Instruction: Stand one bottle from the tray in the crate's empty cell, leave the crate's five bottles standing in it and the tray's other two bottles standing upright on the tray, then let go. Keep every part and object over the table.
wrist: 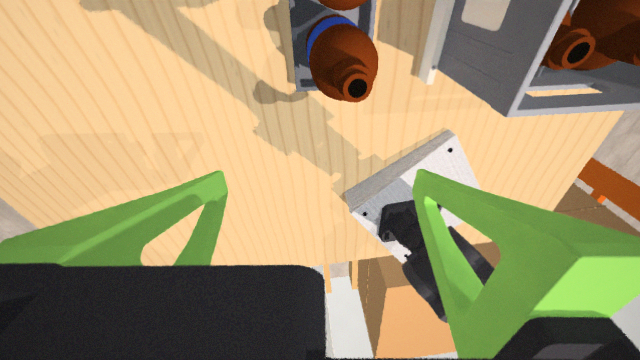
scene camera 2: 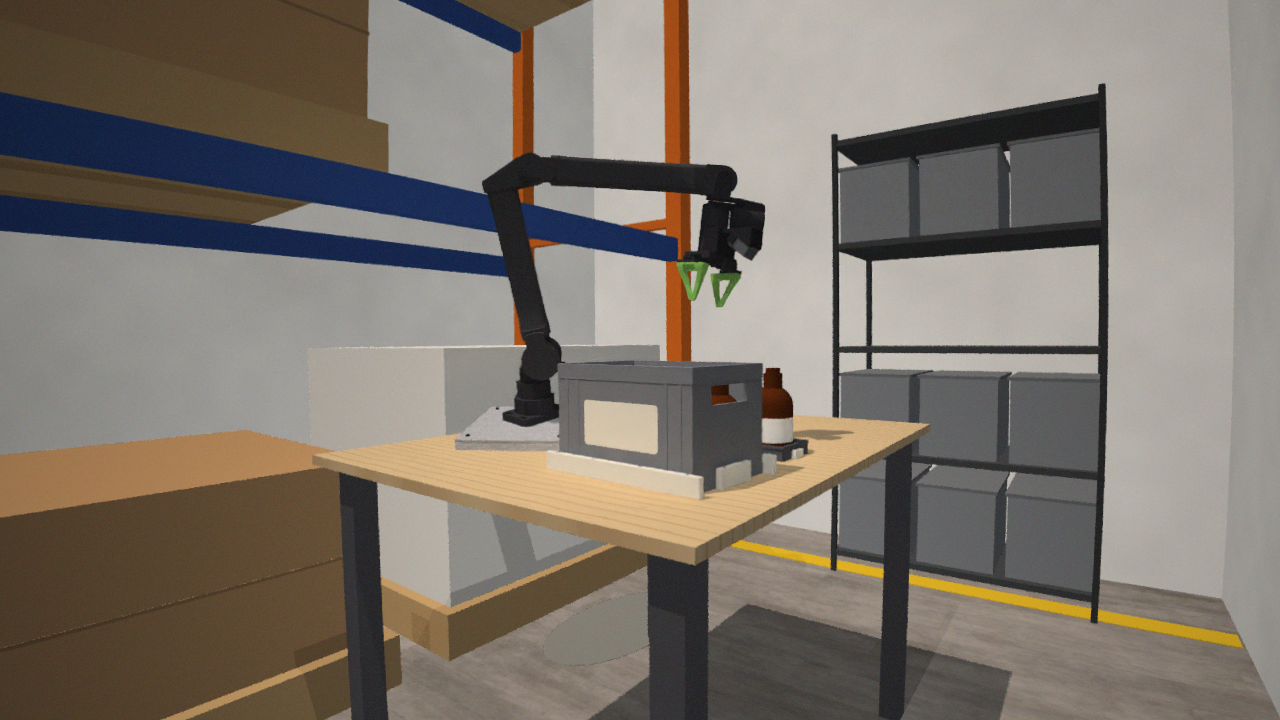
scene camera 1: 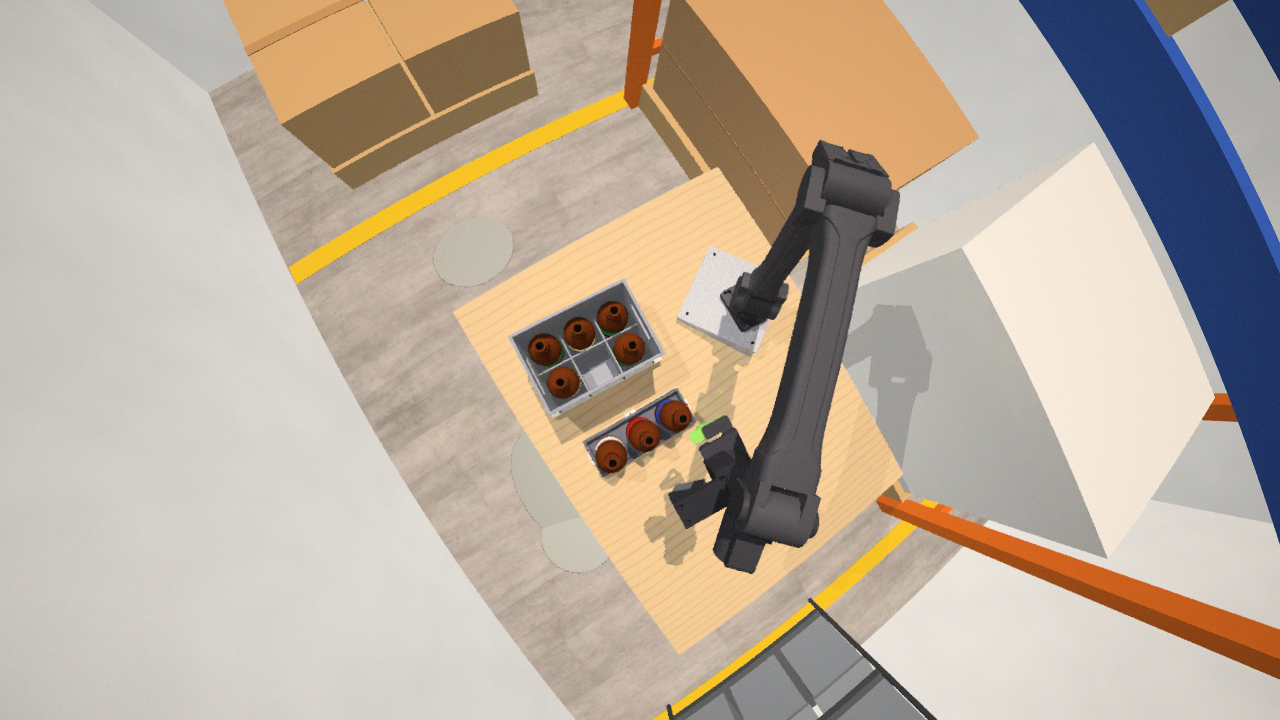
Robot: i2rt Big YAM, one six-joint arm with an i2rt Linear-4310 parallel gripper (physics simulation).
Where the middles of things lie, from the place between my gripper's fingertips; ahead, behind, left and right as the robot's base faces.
Scene:
Now: hand 20 cm above the blue-banded bottle (scene camera 1: 674,415) and 5 cm to the left of it. From my hand the other things lie so: white-banded bottle (scene camera 2: 777,405) (20 cm below, 18 cm ahead, 4 cm to the right); then red-banded brown bottle (scene camera 1: 644,435) (20 cm below, 9 cm ahead, 4 cm to the right).

